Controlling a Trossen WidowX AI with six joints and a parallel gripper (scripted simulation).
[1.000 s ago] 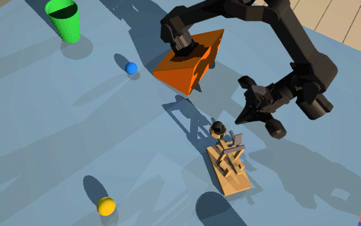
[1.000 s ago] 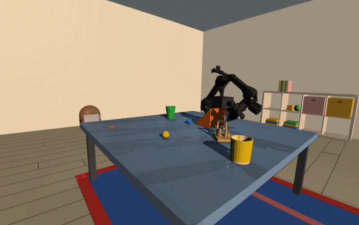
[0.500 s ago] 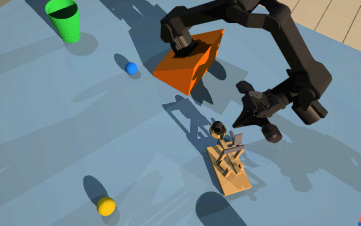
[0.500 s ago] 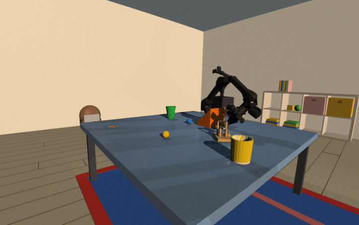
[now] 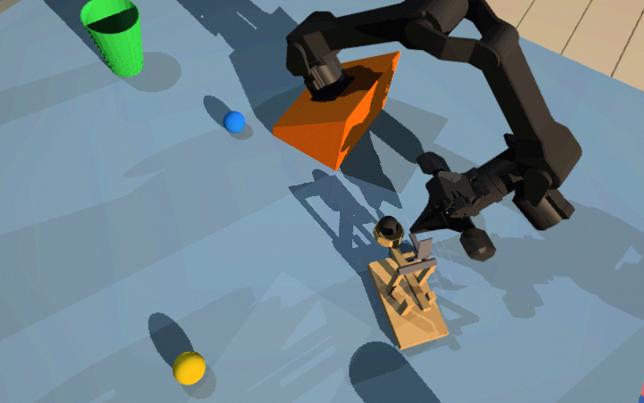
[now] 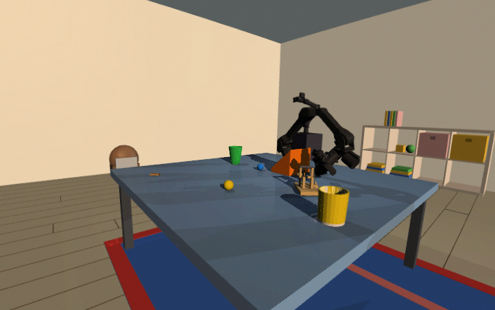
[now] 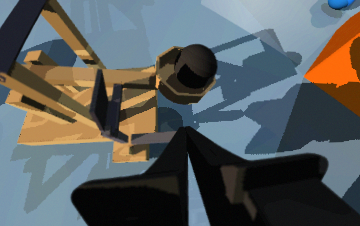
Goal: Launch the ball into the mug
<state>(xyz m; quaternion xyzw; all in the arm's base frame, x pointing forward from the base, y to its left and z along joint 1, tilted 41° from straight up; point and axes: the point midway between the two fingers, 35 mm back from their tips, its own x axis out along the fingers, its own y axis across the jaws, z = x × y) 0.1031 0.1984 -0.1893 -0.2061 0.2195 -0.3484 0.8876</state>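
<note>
Right now my gripper tip is 3 cm to the left of the dark ball, 3 cm short of it and 2 cm below it. From my gripper tip the other things lie so: wooden catapult: 5 cm ahead, 3 cm to the left, 2 cm above; then yellow ball: 38 cm ahead, 13 cm to the right, 2 cm below; then blue ball: 38 cm to the right, 2 cm below, 2 cm ahead.
</note>
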